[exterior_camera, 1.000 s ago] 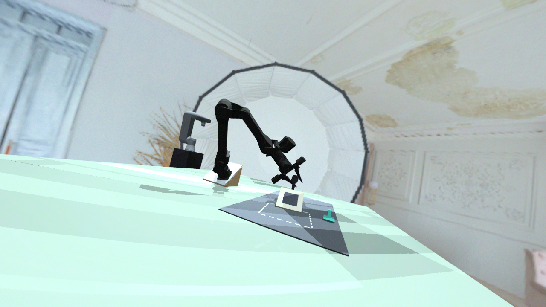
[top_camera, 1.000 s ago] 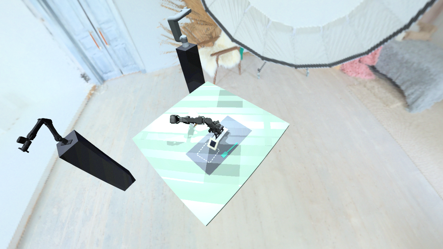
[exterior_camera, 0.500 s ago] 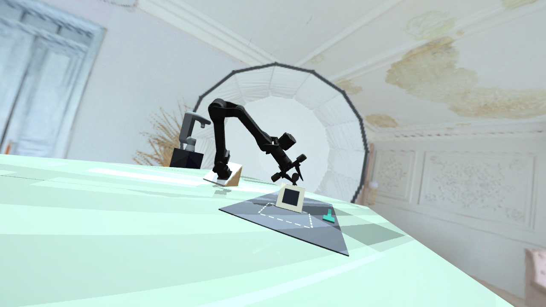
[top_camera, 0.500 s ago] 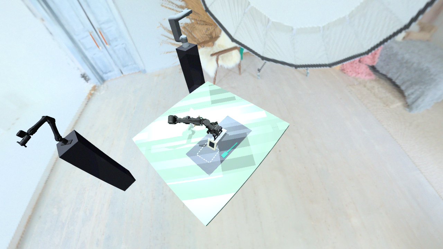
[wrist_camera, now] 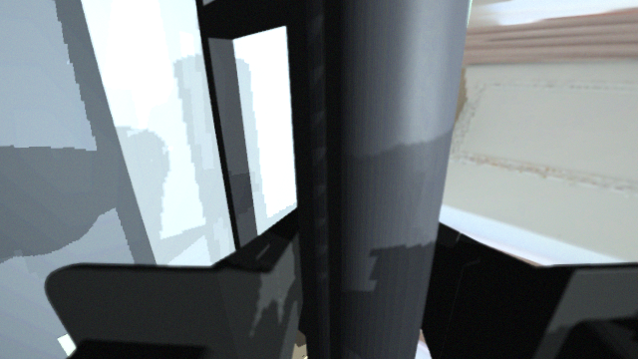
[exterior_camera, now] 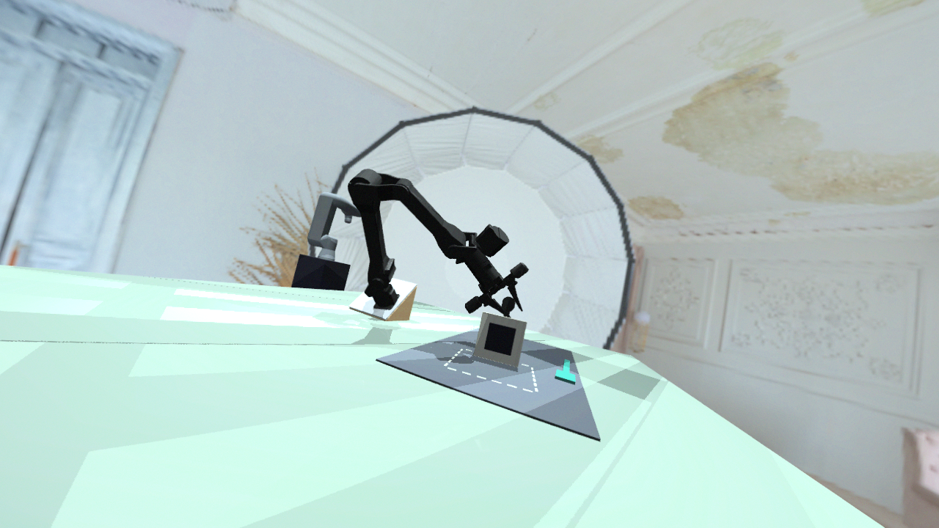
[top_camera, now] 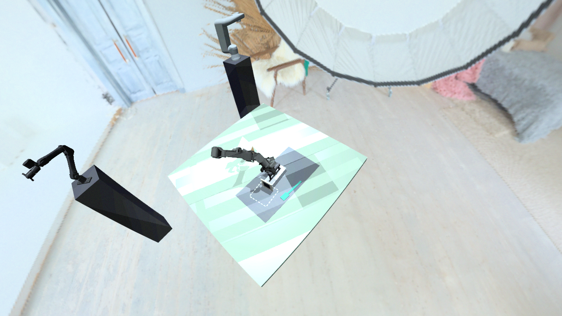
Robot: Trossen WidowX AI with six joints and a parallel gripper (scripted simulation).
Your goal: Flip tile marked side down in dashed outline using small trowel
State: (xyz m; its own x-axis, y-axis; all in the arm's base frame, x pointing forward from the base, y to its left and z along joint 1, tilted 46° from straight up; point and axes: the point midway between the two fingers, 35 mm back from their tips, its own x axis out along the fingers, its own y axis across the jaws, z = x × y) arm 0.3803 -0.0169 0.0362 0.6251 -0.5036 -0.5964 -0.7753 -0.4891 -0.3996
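Right now the white tile is 9 cm to the right of my gripper tip, 5 cm below it and 2 cm behind it. Also, from my gripper tip: teal trowel 14 cm ahead, 10 cm below, 2 cm to the right; grey mat 12 cm below, 1 cm to the left.
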